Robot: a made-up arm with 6 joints.
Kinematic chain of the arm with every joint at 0, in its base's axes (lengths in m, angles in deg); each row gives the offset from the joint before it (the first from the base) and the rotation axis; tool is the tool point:
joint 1: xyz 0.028 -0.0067 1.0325 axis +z
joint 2: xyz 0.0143 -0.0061 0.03 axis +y
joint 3: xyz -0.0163 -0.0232 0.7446 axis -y
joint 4: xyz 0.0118 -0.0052 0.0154 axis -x
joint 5: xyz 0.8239 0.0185 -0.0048 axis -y
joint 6: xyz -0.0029 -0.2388 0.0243 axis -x
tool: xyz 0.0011 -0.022 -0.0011
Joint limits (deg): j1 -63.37..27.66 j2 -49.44..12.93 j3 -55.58..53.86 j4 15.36..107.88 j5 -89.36..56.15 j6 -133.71..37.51
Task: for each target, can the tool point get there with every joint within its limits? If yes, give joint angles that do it. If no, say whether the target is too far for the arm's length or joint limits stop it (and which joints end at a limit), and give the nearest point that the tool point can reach.
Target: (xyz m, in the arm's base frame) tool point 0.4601 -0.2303 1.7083
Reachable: yes | joints -26.21 -30.38 -46.92 92.42 27.30 -1.34
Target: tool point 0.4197 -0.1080 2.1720
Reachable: yes | joints 14.41 -30.99 -10.85 47.58 -74.16 -0.62
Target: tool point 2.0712 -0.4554 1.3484
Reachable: no: too far | nearest point 1.0566 -0.2326 1.5877 | short by 1.066 m
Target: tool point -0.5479 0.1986 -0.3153
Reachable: no: joint limits stop it (at a limit: joint 1, joint 2, joint 3, joint 4, joint 5, joint 6) | nearest point 0.0400 -0.6220 1.0079 | short by 1.664 m
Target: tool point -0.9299 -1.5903 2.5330
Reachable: no: too far | nearest point -0.6877 -0.6322 2.3400 | short by 1.007 m
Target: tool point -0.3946 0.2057 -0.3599
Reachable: no: joint limits stop it (at a limit: joint 1, joint 2, joint 3, joint 4, joint 5, joint 6) | nearest point 0.0400 -0.6220 1.0079 | short by 1.657 m
